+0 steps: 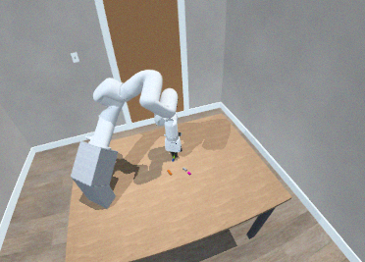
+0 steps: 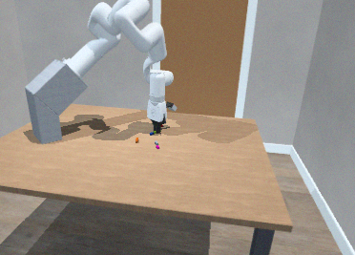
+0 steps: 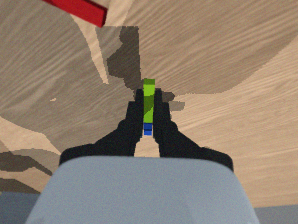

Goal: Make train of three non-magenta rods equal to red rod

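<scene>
Right now my hand is 2 cm above the lime rod. Also, from my hand: orange rod 2 cm behind, 14 cm to the right, 2 cm below; then grey rod 7 cm ahead, 12 cm to the right, 2 cm below; then red rod 5 cm behind, 10 cm to the left, 2 cm below.
</scene>
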